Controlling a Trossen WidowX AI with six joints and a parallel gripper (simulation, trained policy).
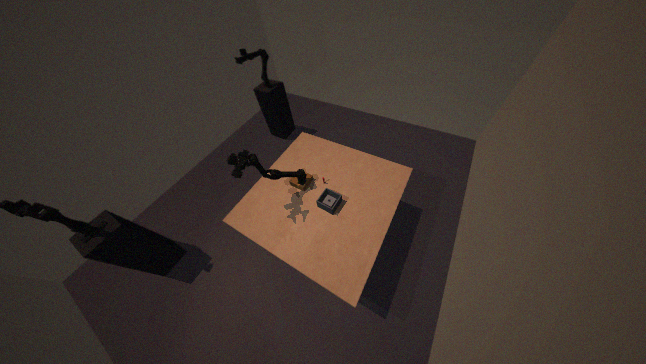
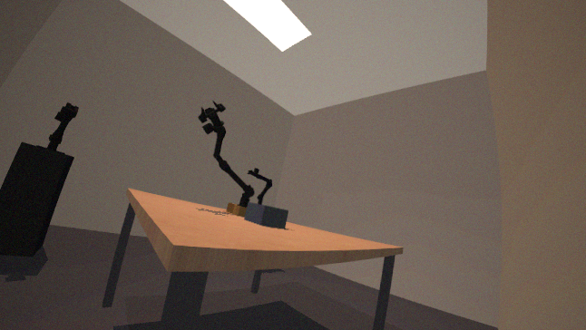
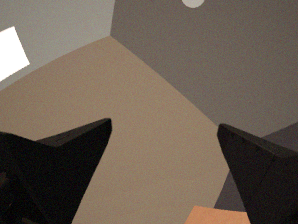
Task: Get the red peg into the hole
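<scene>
The red peg lies 240 mm ahead of my gripper tip, 530 mm to the left of it and 600 mm below it. Round my gripper tip: dark box: 400 mm ahead, 360 mm to the left, 620 mm below; then grey plate: 400 mm ahead, 360 mm to the left, 600 mm below.
</scene>
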